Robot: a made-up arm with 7 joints. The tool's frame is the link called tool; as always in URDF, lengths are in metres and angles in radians. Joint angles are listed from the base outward. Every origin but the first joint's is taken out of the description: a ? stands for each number. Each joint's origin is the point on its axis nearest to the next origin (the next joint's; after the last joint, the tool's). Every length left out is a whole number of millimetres.
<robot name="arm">
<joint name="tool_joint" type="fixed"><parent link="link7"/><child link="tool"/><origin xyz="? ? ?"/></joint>
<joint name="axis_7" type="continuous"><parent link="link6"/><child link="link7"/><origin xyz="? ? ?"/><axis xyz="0 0 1"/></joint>
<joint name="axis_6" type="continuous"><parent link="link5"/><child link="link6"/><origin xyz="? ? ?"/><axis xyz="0 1 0"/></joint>
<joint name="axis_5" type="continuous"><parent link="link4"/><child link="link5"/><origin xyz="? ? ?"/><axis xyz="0 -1 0"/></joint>
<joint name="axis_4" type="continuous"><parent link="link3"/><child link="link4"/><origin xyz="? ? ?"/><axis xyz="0 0 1"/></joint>
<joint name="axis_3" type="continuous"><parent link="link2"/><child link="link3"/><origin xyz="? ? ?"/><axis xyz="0 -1 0"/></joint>
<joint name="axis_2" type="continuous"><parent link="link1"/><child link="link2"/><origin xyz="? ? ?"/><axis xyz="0 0 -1"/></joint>
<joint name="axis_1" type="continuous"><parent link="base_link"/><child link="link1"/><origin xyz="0 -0.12 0.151"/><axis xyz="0 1 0"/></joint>
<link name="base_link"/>
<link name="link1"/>
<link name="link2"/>
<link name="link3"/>
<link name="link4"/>
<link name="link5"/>
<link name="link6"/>
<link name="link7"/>
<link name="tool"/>
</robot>
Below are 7 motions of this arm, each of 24 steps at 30 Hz.
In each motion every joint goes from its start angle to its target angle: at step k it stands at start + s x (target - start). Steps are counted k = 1, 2, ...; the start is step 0. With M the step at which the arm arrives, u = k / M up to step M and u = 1 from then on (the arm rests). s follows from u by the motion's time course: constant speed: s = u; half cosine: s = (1 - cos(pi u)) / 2; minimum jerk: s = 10 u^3 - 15 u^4 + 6 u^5.
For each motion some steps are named. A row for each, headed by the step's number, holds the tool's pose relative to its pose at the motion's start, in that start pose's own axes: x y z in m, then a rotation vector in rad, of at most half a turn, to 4 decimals.
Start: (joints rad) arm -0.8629 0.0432 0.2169 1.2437 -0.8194 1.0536 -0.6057
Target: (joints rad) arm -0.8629 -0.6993 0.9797 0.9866 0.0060 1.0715 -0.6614
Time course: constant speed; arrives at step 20
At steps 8, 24:
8: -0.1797 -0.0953 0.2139 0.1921 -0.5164 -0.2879
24: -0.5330 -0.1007 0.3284 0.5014 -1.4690 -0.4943

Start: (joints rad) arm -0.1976 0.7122 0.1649 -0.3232 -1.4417 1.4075 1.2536
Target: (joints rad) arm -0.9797 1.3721 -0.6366 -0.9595 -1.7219 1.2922 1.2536
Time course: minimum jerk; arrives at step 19
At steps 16, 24:
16: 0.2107 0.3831 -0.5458 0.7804 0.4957 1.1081
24: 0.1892 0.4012 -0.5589 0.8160 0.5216 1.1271

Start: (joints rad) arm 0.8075 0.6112 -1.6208 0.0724 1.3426 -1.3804 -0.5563
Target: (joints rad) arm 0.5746 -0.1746 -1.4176 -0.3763 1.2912 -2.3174 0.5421
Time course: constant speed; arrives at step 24
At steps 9, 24:
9: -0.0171 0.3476 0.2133 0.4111 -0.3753 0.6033
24: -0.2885 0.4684 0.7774 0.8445 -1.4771 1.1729

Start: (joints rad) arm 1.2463 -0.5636 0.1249 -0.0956 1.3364 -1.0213 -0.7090
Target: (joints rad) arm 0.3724 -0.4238 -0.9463 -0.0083 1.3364 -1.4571 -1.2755
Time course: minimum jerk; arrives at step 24
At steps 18, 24:
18: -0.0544 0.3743 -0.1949 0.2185 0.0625 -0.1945
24: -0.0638 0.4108 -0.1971 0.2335 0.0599 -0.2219

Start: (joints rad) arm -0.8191 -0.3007 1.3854 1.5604 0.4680 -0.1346 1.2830
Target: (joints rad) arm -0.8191 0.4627 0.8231 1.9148 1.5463 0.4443 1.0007
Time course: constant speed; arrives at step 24
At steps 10, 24:
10: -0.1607 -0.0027 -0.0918 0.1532 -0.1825 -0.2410
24: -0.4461 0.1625 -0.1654 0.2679 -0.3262 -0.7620

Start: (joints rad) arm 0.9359 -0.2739 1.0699 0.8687 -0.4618 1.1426 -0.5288
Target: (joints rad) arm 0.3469 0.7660 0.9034 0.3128 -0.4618 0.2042 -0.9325
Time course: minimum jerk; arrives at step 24
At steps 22, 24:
22: -0.7521 -0.0267 -0.3703 1.0520 -0.0449 -1.7232
24: -0.7559 -0.0235 -0.3715 1.0569 -0.0452 -1.7336

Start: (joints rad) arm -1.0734 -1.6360 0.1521 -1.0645 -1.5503 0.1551 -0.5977
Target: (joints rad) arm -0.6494 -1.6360 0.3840 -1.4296 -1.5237 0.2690 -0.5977
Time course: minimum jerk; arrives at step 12
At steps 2, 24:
2: 0.0024 0.0092 -0.0101 0.0042 0.0170 0.0171
24: -0.1053 0.2533 -0.2876 0.1067 0.5490 0.4548

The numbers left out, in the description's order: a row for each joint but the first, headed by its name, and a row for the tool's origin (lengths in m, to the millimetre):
tool: 0.088 -0.117 0
axis_7: 0.338 0 -0.036
axis_6: 0.071 0 0.067
axis_5: -0.237 -0.465 0
axis_4: -0.044 0 0.242
axis_3: 0.253 0.078 0
axis_2: 0.003 0 0.057

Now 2 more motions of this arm.
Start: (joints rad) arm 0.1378 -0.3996 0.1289 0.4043 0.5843 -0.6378 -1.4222
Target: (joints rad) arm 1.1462 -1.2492 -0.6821 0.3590 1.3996 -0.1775 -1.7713
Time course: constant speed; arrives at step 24
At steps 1, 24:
1: 0.0181 -0.0133 -0.0501 -0.0366 0.0512 -0.0488
24: -0.3515 -0.6279 -0.9004 -0.8725 1.1337 -1.1267

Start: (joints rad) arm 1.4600 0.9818 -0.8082 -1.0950 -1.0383 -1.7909 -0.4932
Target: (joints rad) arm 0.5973 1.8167 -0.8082 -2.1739 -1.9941 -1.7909 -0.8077
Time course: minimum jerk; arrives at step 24
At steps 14, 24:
14: -0.3290 -0.3246 -0.1635 -0.7871 1.1111 -0.9116
24: -0.3401 -0.2198 -0.0539 -1.4603 1.6139 -1.1547

